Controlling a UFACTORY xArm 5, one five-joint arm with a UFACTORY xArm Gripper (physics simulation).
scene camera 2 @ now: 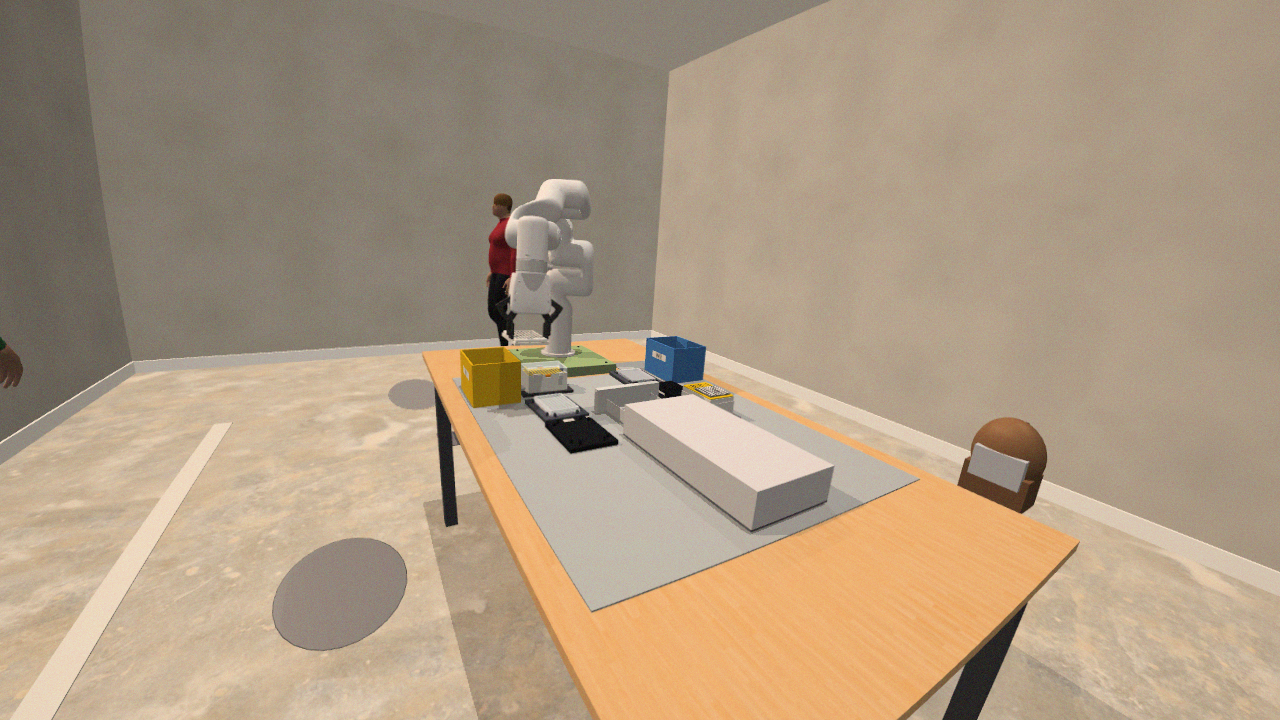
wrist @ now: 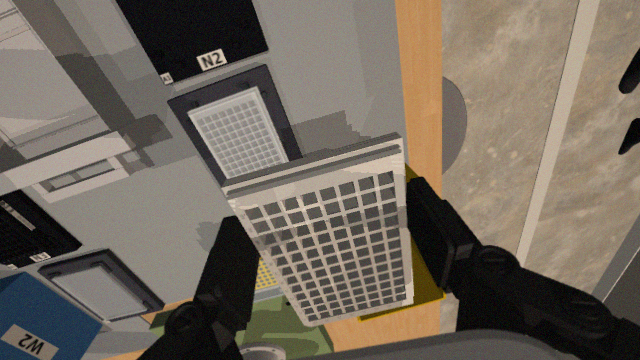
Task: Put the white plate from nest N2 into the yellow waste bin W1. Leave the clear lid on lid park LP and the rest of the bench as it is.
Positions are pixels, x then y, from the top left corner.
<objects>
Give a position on a clear lid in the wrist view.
100,291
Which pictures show the yellow-topped rack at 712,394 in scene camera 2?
Scene camera 2 only.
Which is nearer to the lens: the long pale box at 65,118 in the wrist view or the white plate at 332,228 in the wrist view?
The white plate.
</objects>
